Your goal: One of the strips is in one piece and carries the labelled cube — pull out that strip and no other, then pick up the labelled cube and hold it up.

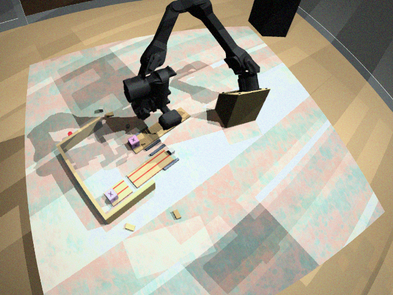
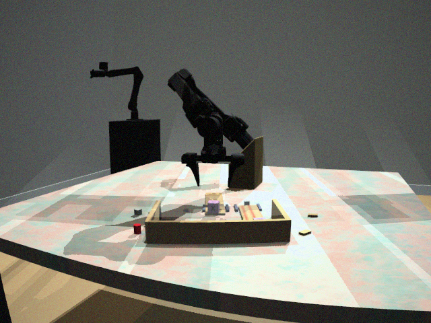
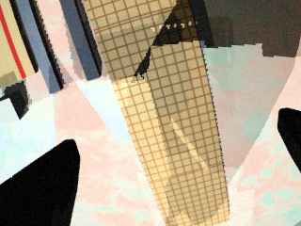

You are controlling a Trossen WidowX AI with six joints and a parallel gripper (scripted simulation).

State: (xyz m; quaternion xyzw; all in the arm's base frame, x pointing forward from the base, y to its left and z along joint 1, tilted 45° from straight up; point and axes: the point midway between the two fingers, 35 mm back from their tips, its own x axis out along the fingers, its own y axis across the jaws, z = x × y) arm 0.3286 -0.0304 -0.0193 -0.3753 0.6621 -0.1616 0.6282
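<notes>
The checkered strip lies 10 mm behind my gripper tip and 50 mm below it. Also, from my gripper tip: long strip: 60 mm ahead, 140 mm to the left, 50 mm below; then grey disc: 100 mm ahead, 40 mm to the right, 50 mm below.
</notes>
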